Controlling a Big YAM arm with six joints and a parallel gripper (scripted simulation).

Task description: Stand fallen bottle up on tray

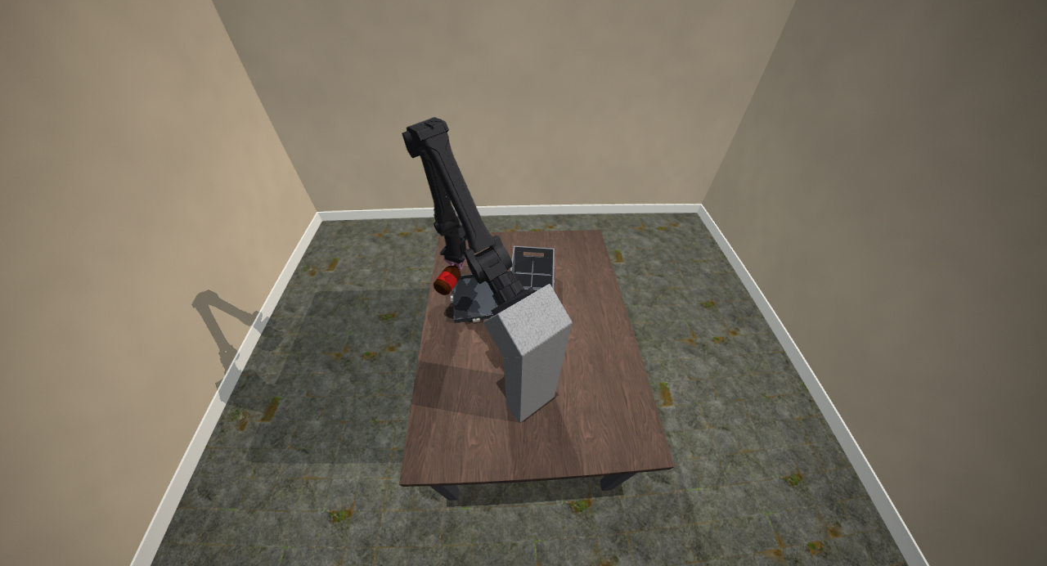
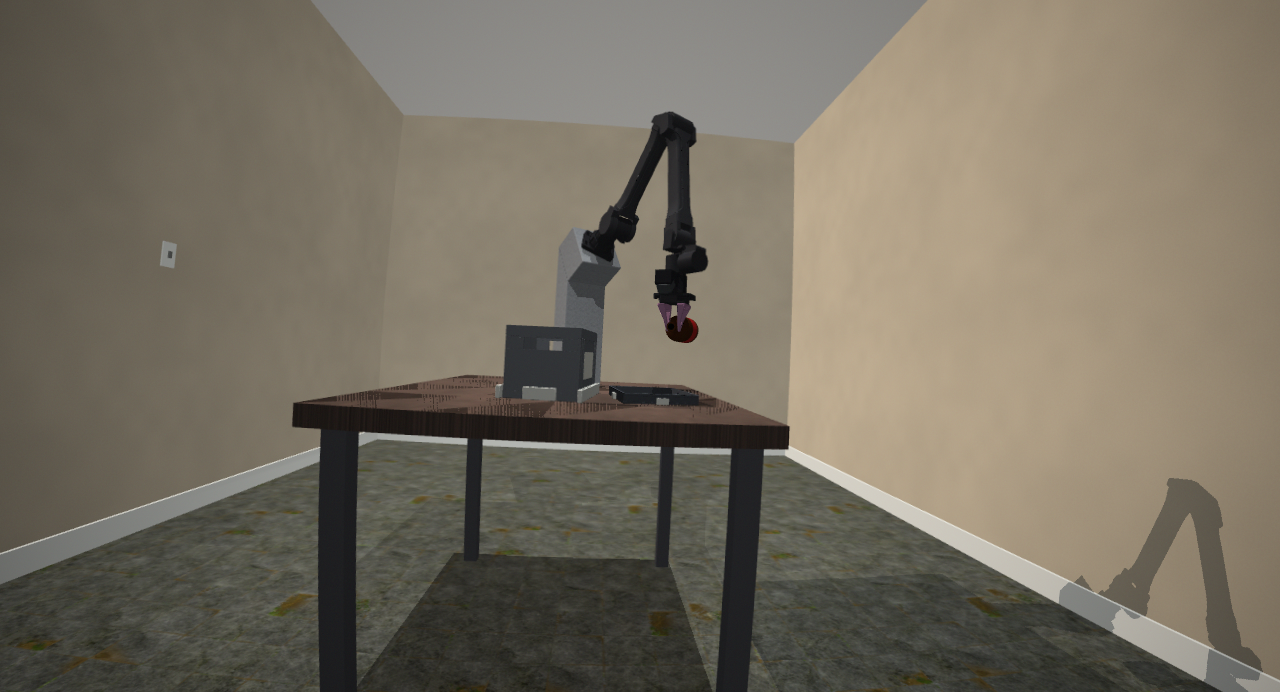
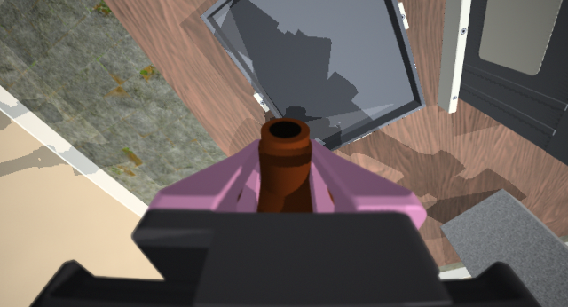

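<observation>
The brown bottle lies 50 mm behind my hand and 20 mm to the left of it. From my hand the other things lie so: dark grey tray (180 mm below, 50 mm to the right, 10 mm behind); then dark crate (310 mm to the right, 110 mm below, 20 mm ahead).
</observation>
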